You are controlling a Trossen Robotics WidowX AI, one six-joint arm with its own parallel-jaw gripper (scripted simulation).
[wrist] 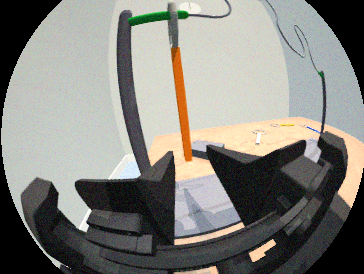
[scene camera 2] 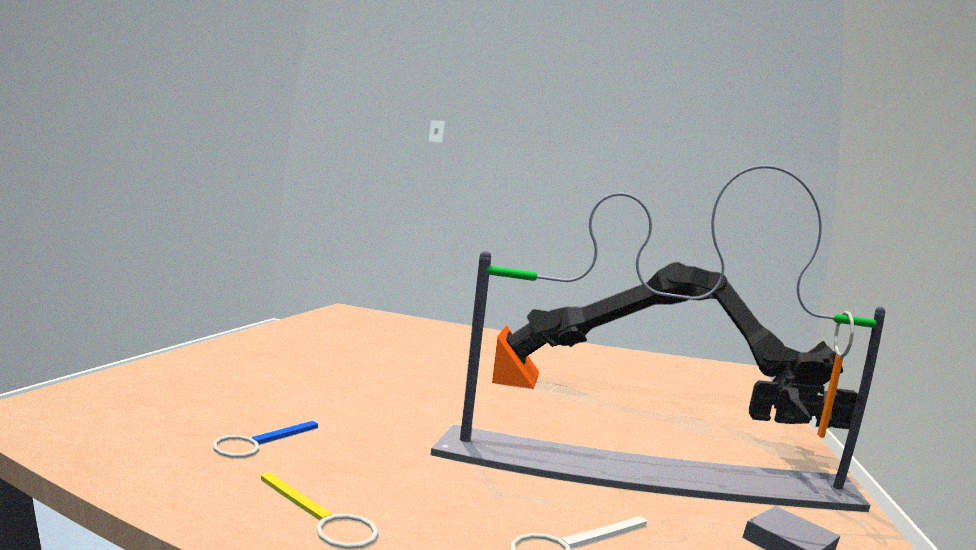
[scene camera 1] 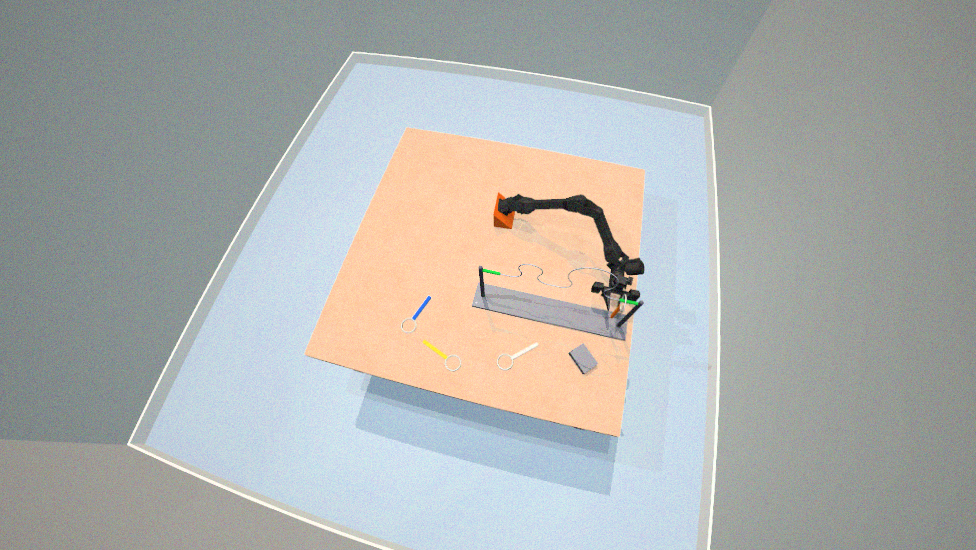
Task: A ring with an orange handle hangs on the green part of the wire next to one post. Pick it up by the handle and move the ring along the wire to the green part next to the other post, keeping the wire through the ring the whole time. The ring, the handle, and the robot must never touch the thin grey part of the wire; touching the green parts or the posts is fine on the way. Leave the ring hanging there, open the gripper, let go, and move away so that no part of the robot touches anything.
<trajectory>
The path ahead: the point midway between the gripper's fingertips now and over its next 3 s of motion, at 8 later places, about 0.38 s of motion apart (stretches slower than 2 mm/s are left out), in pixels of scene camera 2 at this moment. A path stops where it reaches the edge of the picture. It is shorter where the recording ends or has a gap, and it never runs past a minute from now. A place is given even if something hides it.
My gripper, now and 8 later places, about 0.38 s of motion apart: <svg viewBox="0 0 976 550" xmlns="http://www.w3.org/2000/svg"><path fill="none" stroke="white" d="M819 421L823 424L827 428L830 432L831 432L833 423L834 418L832 418L823 415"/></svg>
</trajectory>
